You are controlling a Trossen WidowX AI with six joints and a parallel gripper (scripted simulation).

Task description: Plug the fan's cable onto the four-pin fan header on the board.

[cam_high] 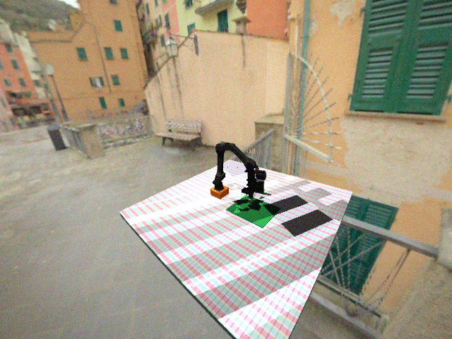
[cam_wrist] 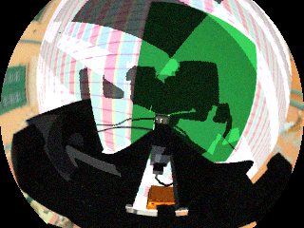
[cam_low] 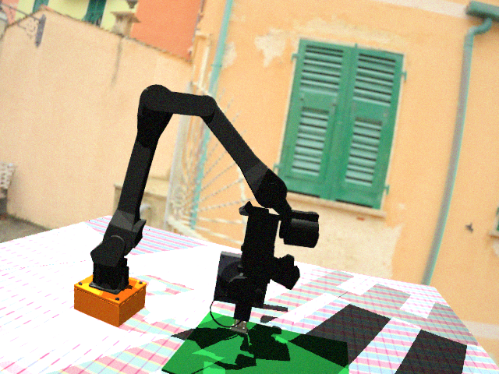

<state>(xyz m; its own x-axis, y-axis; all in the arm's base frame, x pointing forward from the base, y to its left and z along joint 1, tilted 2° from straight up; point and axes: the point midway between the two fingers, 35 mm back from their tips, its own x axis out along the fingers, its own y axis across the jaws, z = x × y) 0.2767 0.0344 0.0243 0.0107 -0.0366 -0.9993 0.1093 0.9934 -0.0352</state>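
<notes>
Now: gripper tip 80 mm to the left of the green board, 60 mm above it and 50 mm short of it.
</notes>
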